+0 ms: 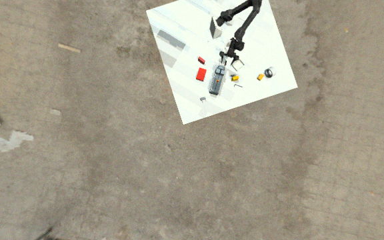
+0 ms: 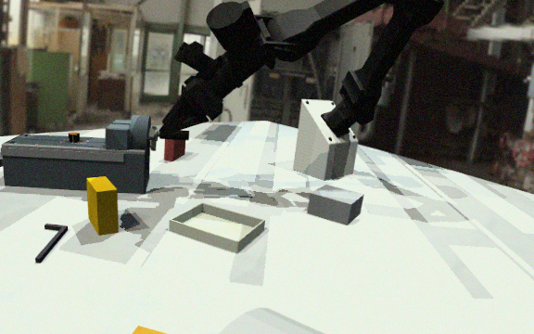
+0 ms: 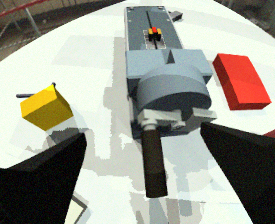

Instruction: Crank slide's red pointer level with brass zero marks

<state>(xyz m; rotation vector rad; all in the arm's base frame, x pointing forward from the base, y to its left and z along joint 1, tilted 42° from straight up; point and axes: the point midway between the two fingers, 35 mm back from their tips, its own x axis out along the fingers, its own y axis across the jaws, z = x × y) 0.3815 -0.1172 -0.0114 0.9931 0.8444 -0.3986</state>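
Now: gripper tip 20 mm past the dark crank handle, 10 mm to the right of it and 10 mm above it. From my gripper tip the other things lie so: red pointer 140 mm to the right, 100 mm ahead, 30 mm below; shallow grey tray 170 mm to the left, 110 mm below, 30 mm ahead; yellow block 150 mm ahead, 80 mm below, 60 mm to the left.
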